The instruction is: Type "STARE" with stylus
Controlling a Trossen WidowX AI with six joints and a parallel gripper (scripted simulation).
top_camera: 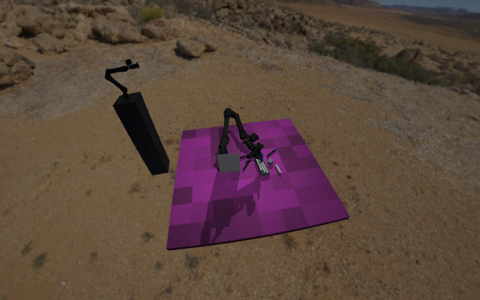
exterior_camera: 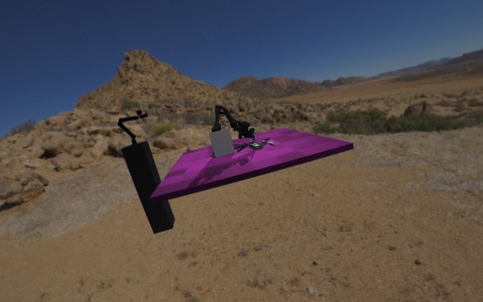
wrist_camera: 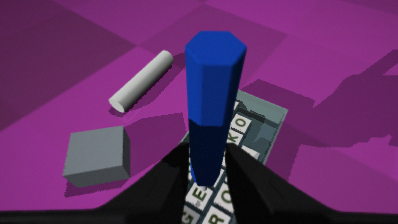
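My gripper tip is now 90 mm short of the grey block, 80 mm above it and 20 mm to the right of it. The rest, counted from my gripper tip: white cylinder 130 mm ahead, 80 mm to the right, 80 mm below; blue hexagonal stylus 20 mm below.
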